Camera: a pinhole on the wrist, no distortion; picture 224 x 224 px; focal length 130.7 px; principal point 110.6 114.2 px. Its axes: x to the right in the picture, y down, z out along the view. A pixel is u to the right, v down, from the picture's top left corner.
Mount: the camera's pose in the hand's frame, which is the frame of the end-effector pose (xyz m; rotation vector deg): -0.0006 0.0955 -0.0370 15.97 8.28 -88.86
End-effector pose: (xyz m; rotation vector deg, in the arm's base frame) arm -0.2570 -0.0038 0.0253 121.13 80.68 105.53
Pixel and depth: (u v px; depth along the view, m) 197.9 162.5 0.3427
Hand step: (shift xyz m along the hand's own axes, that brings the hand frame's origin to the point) 0.1016 -0.2169 0.2420
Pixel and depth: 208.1 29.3 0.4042
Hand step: -0.2899 -0.3021 0.2484
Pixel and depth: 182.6 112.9 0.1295
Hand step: -0.0113 -0.0078 0.0683
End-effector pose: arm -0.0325 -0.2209 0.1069 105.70 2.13 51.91
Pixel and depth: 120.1 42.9 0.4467
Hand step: -0.2800 -0.0542 0.3624
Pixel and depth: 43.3 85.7 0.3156
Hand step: -0.0987 0.1682 0.3034
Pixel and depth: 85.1 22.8 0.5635
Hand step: -0.4423 0.0524 0.4996
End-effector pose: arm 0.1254 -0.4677 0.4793 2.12 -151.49 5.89
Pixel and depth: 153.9 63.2 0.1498
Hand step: -0.0703 0.0079 0.0886
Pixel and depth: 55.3 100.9 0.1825
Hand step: -0.0358 0.1213 0.1572
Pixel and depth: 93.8 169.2 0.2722
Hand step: 0.0902 0.0563 0.2435
